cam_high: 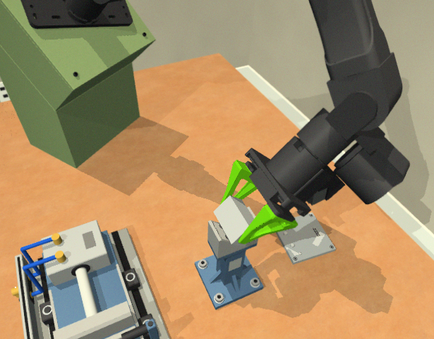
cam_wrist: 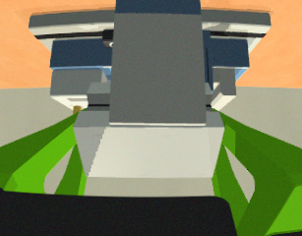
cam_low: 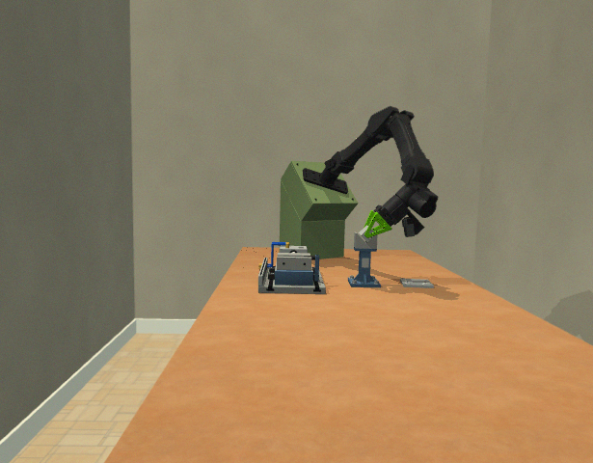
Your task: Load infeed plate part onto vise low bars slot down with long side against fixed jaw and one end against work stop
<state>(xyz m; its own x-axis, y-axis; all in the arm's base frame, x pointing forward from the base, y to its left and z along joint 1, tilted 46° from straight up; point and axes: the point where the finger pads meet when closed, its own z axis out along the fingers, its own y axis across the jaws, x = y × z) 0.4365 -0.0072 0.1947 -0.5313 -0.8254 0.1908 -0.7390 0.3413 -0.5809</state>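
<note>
My hand is 1 cm to the right of the grey part. Round my hand: infeed plate (1 cm ahead, 17 cm to the left, 16 cm below); work stop (5 cm ahead, 18 cm to the right, 7 cm below); white cylinder rod (4 cm behind, 22 cm to the right, 8 cm below).
</note>
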